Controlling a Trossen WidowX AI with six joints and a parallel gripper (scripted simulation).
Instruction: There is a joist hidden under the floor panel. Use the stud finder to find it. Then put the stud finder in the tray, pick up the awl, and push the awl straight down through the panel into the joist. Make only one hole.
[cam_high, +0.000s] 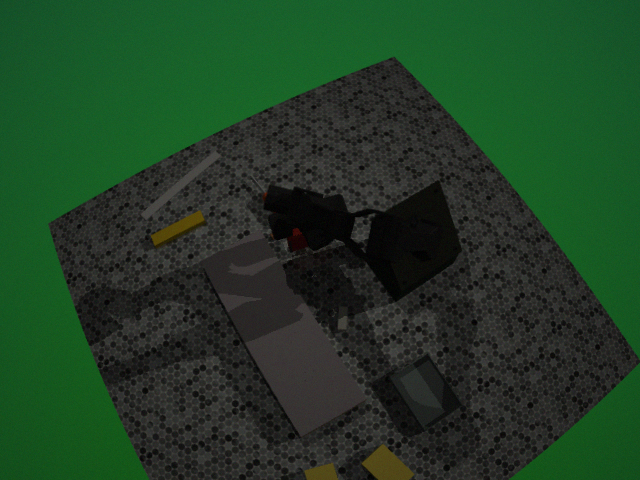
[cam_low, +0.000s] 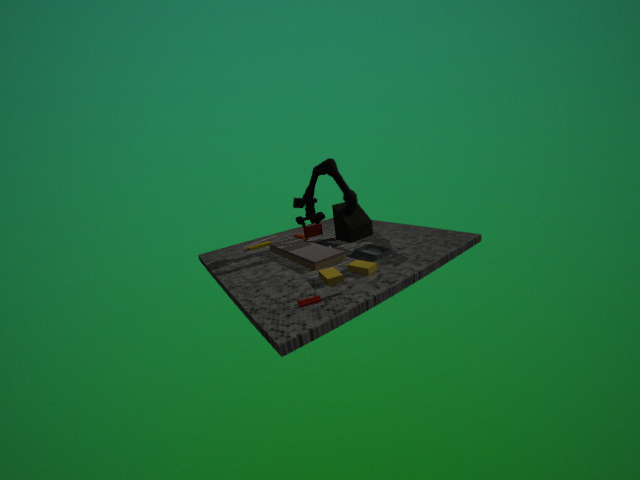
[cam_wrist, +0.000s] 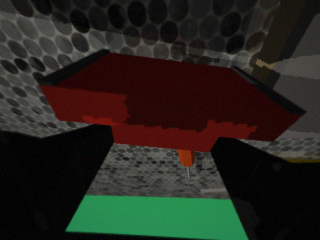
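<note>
The red stud finder lies 2 cm ahead of my gripper tip. Also, from my gripper tip: awl 7 cm below, 5 cm to the right, 1 cm ahead; orange-handled tool 18 cm to the right, 6 cm below, 2 cm ahead; small white block 24 cm to the left, 7 cm below, 6 cm ahead.
</note>
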